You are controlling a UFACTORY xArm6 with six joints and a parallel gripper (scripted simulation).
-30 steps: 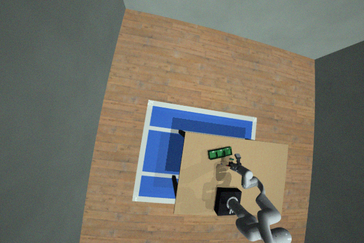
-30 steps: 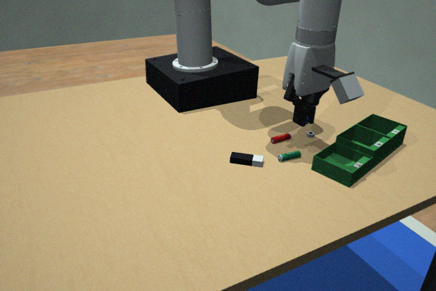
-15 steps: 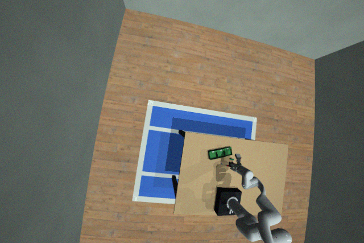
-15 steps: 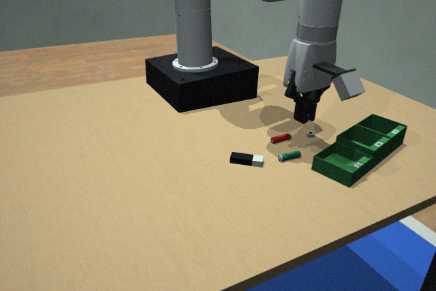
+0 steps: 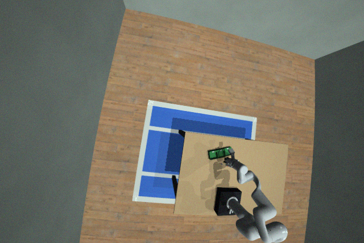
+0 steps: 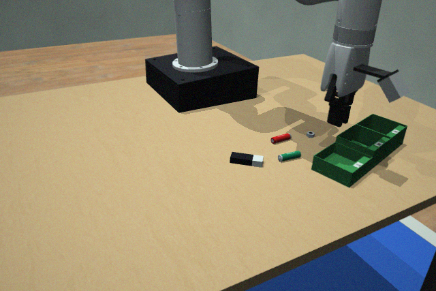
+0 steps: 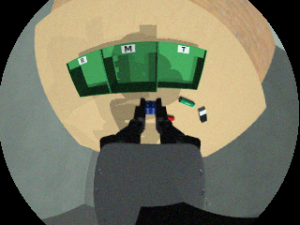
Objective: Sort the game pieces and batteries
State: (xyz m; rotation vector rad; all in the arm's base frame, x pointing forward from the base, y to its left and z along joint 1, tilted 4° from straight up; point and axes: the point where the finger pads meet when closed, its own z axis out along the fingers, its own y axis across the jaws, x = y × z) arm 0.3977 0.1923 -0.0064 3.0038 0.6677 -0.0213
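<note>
The three joined green bins is 7 cm below my hand, 5 cm to the left of it and 3 cm ahead of it. From my hand the other things lie so: grey nut 9 cm below, 7 cm behind, 1 cm to the right; then green battery 11 cm to the right, 8 cm below; then blue die 1 cm below.
</note>
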